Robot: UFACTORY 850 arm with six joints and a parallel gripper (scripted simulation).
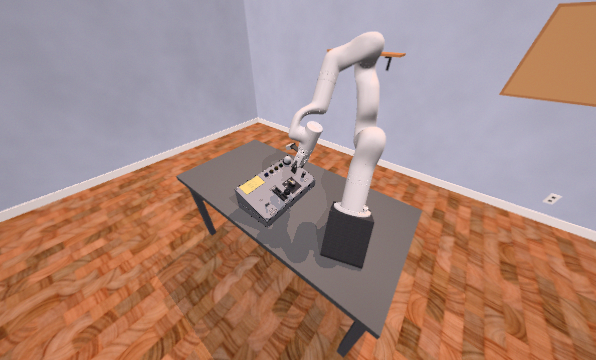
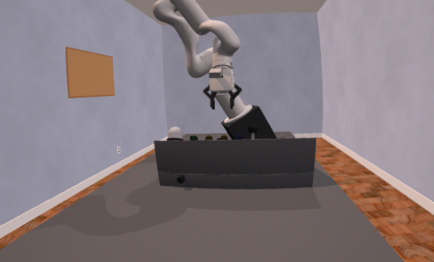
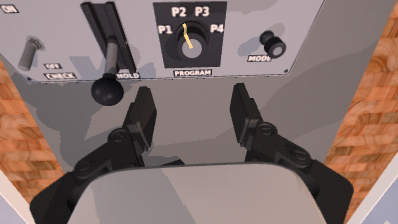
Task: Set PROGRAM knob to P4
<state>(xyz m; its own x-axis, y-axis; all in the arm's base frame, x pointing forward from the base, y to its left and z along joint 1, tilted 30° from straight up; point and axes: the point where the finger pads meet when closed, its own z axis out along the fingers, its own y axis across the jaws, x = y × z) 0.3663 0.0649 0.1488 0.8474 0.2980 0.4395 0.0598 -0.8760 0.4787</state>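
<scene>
My gripper is now 70 mm short of the grey console, 60 mm to the right of it and 160 mm above it. Also, from my hand: mode knob: 40 mm ahead, 120 mm to the right, 140 mm below; black ball-ended lever: 10 mm ahead, 120 mm to the left, 130 mm below; check toggle: 20 mm ahead, 240 mm to the left, 150 mm below.
</scene>
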